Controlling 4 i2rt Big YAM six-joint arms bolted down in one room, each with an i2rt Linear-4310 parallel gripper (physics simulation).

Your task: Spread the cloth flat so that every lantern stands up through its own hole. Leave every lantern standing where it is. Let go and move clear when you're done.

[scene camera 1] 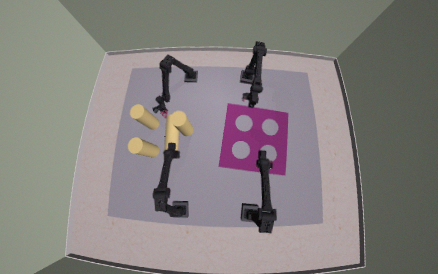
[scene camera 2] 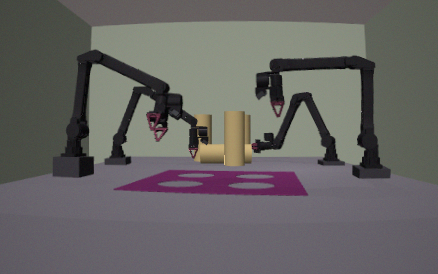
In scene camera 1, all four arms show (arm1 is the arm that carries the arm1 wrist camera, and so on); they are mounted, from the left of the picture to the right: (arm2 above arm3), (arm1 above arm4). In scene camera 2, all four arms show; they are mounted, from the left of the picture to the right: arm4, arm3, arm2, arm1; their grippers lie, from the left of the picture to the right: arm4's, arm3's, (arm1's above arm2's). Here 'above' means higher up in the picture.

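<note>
The magenta cloth (scene camera 1: pixel 256 137) (scene camera 2: pixel 216 181) lies flat; its four holes show bare table. Three tan lanterns stand: one right (scene camera 1: pixel 183 125) (scene camera 2: pixel 234 137), one upper left (scene camera 1: pixel 146 118) (scene camera 2: pixel 248 125), one lower left (scene camera 1: pixel 145 148) (scene camera 2: pixel 204 127). A fourth lantern (scene camera 1: pixel 171 134) (scene camera 2: pixel 214 154) lies on its side. Arm1's gripper (scene camera 2: pixel 277 111) hangs above the cloth's upper edge, its fingers side-on. Arm2's gripper (scene camera 1: pixel 164 114) (scene camera 2: pixel 255 146) is low by the lying lantern's upper end, fingers unclear. Arm3's gripper (scene camera 2: pixel 193 152) points down near its other end, fingers side-on. Arm4's gripper (scene camera 2: pixel 155 135) is open above the cloth.
The grey mat (scene camera 1: pixel 205 200) lies under the cloth, lanterns and arm bases. In scene camera 1, arm4's forearm (scene camera 1: pixel 266 187) crosses the cloth's lower edge and partly covers its lower right hole. Arm3's forearm (scene camera 1: pixel 165 175) reaches up towards the lying lantern.
</note>
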